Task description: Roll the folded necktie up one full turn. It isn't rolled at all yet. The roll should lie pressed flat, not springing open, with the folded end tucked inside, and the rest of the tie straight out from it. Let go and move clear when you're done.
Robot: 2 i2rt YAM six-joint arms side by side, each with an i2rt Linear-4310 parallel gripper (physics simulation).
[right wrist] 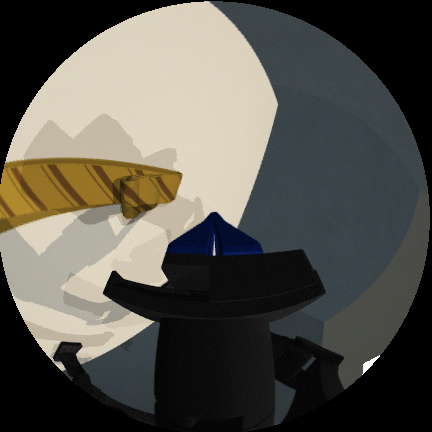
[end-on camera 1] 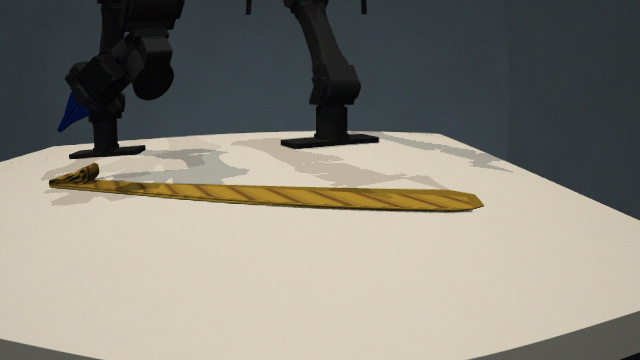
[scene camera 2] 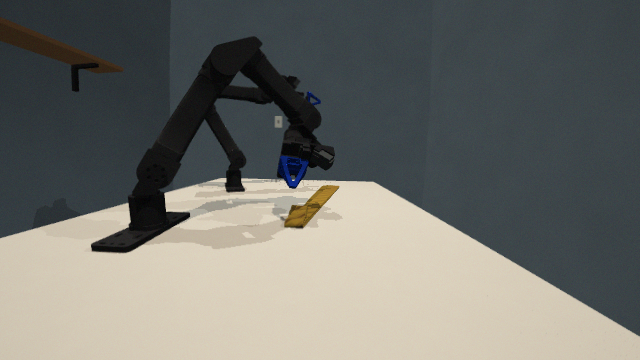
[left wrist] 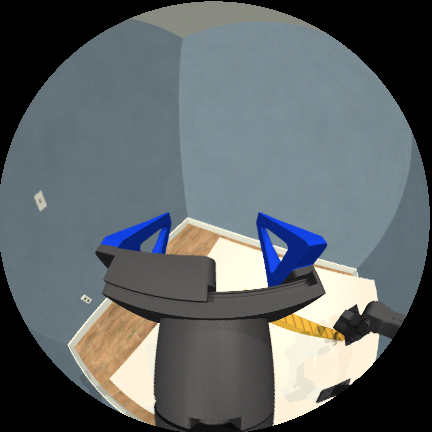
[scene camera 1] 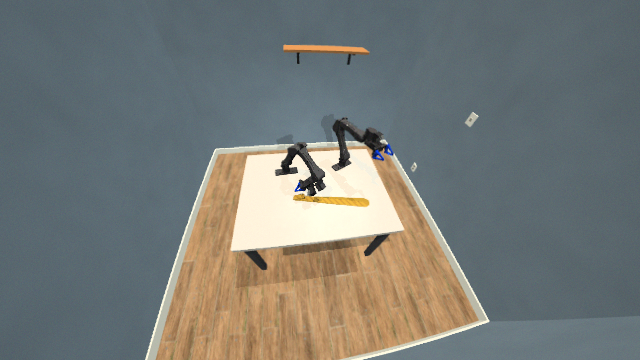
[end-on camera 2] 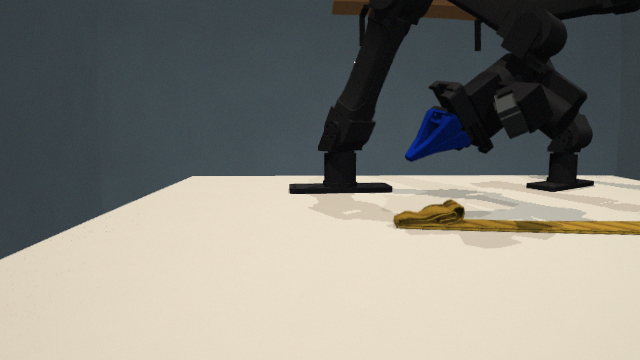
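Note:
A yellow striped necktie (scene camera 1: pixel 340 201) (scene camera 2: pixel 320 201) (end-on camera 1: pixel 300 196) (end-on camera 2: pixel 530 226) (left wrist: pixel 305 326) (right wrist: pixel 65 185) lies straight on the table. At its left end in end-on camera 2, the folded part (end-on camera 2: pixel 430 214) lies over on top of the tie as a low, uneven bundle, its inner edge raised in a small loop and its outer end lower. My right gripper (scene camera 1: pixel 296 190) (scene camera 2: pixel 293 186) (end-on camera 1: pixel 59 131) (end-on camera 2: pixel 410 158) (right wrist: pixel 213 216) is shut and empty, in the air above and behind the folded end, apart from it. My left gripper (scene camera 1: pixel 388 156) (left wrist: pixel 213 217) is open and empty, high beyond the table's right edge in scene camera 1.
The white table (scene camera 1: pixel 280 230) (scene camera 2: pixel 250 300) (end-on camera 1: pixel 300 280) (end-on camera 2: pixel 250 290) carries both arm bases, which stand behind the tie. An orange shelf (scene camera 1: pixel 325 49) is on the wall behind the arms. The left arm is raised well away from the tie.

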